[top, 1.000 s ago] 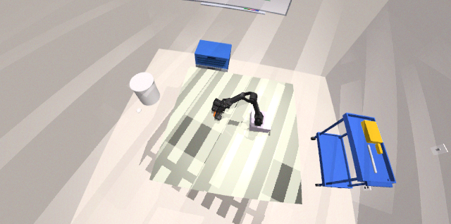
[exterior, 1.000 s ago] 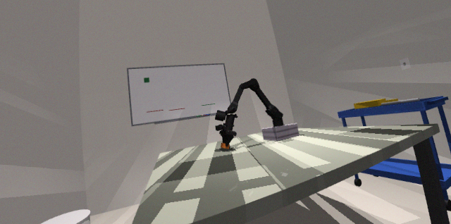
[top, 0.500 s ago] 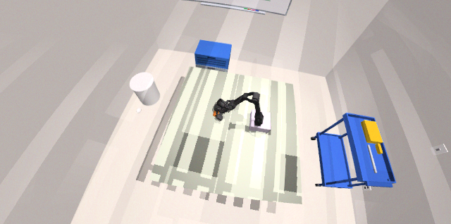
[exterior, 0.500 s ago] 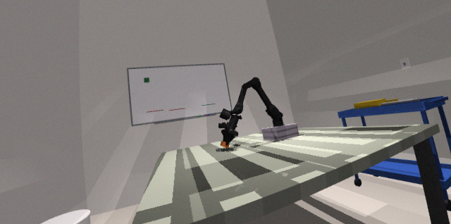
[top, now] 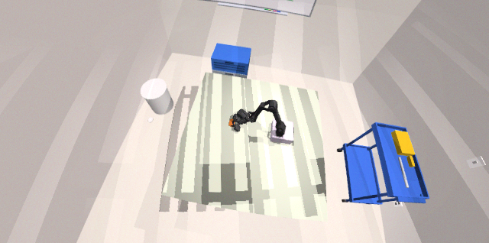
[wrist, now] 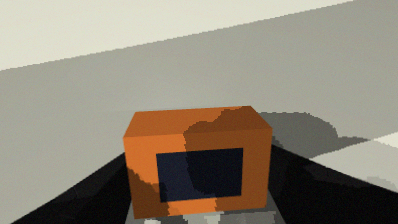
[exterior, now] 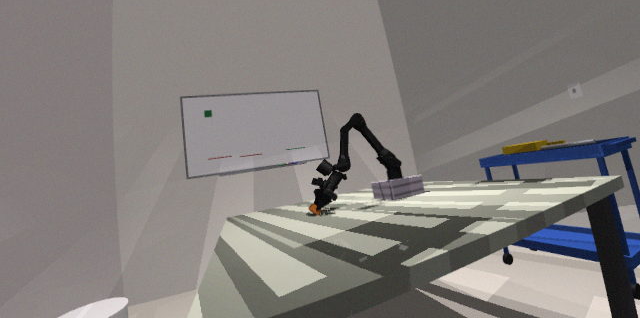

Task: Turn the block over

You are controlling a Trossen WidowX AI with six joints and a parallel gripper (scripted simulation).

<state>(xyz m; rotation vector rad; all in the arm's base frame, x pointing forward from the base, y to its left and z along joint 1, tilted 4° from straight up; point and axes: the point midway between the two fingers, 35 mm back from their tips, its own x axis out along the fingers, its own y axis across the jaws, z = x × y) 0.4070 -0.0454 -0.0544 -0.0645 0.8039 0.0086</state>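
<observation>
The orange block lies 10 mm behind my gripper tip.
</observation>
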